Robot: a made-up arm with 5 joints. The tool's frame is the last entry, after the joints.
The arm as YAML. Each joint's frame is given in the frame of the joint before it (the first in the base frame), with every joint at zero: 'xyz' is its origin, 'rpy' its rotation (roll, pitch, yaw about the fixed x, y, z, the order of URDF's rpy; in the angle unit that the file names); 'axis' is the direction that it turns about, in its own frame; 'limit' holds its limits. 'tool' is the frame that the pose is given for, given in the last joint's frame.
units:
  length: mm
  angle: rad
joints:
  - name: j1
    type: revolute
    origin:
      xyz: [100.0, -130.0, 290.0]
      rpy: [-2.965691, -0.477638, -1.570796]
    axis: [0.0, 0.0, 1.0]
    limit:
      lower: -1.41
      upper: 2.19
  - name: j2
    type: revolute
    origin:
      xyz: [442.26, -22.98, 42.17]
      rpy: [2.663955, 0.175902, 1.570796]
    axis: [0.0, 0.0, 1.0]
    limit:
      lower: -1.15
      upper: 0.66
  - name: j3
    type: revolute
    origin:
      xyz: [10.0, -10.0, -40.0]
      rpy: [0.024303, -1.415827, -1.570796]
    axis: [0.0, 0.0, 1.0]
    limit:
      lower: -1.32
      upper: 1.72
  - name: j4
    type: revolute
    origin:
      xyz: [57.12, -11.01, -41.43]
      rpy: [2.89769, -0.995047, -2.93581]
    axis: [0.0, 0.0, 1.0]
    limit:
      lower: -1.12
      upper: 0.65
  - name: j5
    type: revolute
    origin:
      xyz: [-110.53, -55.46, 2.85]
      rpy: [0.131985, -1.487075, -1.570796]
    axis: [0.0, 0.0, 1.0]
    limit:
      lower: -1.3
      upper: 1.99
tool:
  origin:
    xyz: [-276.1, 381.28, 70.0]
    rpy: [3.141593, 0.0, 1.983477]
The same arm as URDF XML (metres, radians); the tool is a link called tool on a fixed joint. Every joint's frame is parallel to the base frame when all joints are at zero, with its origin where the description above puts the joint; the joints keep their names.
<robot name="arm">
  <joint name="j1" type="revolute">
    <parent link="base_link"/>
    <child link="link1"/>
    <origin xyz="0.1 -0.13 0.29"/>
    <axis xyz="0.174996 -0.452589 -0.874379"/>
    <limit lower="-1.41" upper="2.19"/>
  </joint>
  <joint name="j2" type="revolute">
    <parent link="link1"/>
    <child link="link2"/>
    <origin xyz="0.03 -0.41 0.17"/>
    <axis xyz="0 0 1"/>
    <limit lower="-1.15" upper="0.66"/>
  </joint>
  <joint name="j3" type="revolute">
    <parent link="link2"/>
    <child link="link3"/>
    <origin xyz="-0.01 0.01 -0.04"/>
    <axis xyz="0.024301 -0.987725 0.154304"/>
    <limit lower="-1.32" upper="1.72"/>
  </joint>
  <joint name="j4" type="revolute">
    <parent link="link3"/>
    <child link="link4"/>
    <origin xyz="0.01 0.05 0.05"/>
    <axis xyz="-0.082896 0.389581 -0.917254"/>
    <limit lower="-1.12" upper="0.65"/>
  </joint>
  <joint name="j5" type="revolute">
    <parent link="link4"/>
    <child link="link5"/>
    <origin xyz="0.04 0.11 0.04"/>
    <axis xyz="-1 0 0"/>
    <limit lower="-1.3" upper="1.99"/>
  </joint>
  <joint name="tool_joint" type="fixed">
    <parent link="link5"/>
    <child link="tool"/>
    <origin xyz="-0.07 -0.46 0.1" rpy="-1.5708 0 -1.5708"/>
  </joint>
  <link name="base_link"/>
  <link name="link1"/>
  <link name="link2"/>
  <link name="link3"/>
  <link name="link4"/>
  <link name="link5"/>
  <link name="tool"/>
</robot>

